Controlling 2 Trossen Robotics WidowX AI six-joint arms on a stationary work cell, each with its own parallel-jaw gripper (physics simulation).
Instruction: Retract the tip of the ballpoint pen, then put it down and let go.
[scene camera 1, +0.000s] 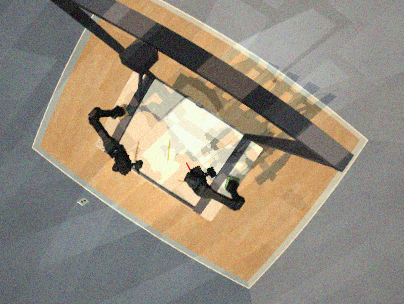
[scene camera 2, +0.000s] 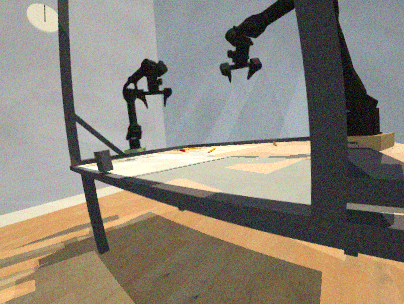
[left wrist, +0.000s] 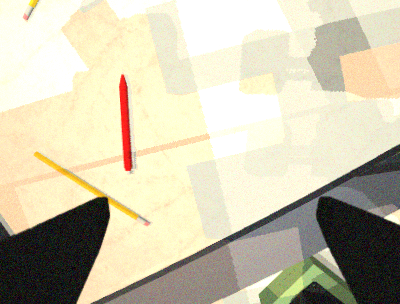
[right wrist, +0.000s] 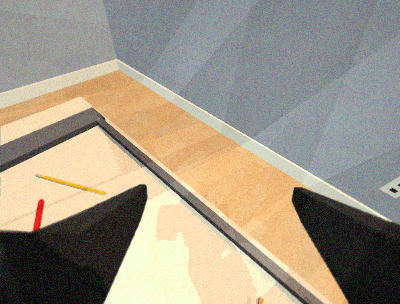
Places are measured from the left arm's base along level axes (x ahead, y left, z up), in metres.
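Where they show: left gripper, fingertip midpoint: (scene camera 2: 156, 107) (left wrist: 214, 207); right gripper, fingertip midpoint: (scene camera 1: 132, 175) (scene camera 2: 239, 80) (right wrist: 219, 192); left arm's base at its link origin: (scene camera 1: 232, 184) (scene camera 2: 135, 148); right arm's base at its link origin: (scene camera 1: 120, 112) (scene camera 2: 362, 134).
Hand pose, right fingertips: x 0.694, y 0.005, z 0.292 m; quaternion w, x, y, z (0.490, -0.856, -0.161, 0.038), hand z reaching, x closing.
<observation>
Things, the pixels of their centre, and the offset from my right fingertips.
- red ballpoint pen at the middle of its body: (left wrist: 126, 124) (right wrist: 36, 226) (scene camera 2: 182, 150) (scene camera 1: 190, 169) dx -0.337, dy -0.038, dz -0.326 m
- second yellow pencil at the middle of its body: (scene camera 1: 168, 149) dx -0.136, dy -0.157, dz -0.327 m
- orange-brown pencil at the middle of its body: (scene camera 1: 136, 152) dx +0.135, dy -0.080, dz -0.327 m
A red ballpoint pen (scene camera 1: 188, 167) (scene camera 2: 182, 150) (left wrist: 125, 122) (right wrist: 39, 215) lies flat on the table top. In the left wrist view its tapered end is toward the top and its blunt end is lower down, with a small grey part. Whether the writing tip is out is too small to tell. My left gripper (scene camera 2: 156, 105) (left wrist: 214, 207) is open and empty, well above the table; the pen lies up and left of the midpoint between its fingers in its wrist view. My right gripper (scene camera 2: 240, 80) (right wrist: 219, 192) is open and empty, high above the table.
A yellow pencil (scene camera 1: 181, 180) (left wrist: 85, 184) (right wrist: 70, 184) lies near the pen's blunt end. A second yellow pencil (scene camera 1: 169, 150) (left wrist: 34, 4) and an orange-brown pencil (scene camera 1: 137, 150) lie farther off. A dark rail (right wrist: 200, 205) edges the table. Dark frame posts stand around it.
</observation>
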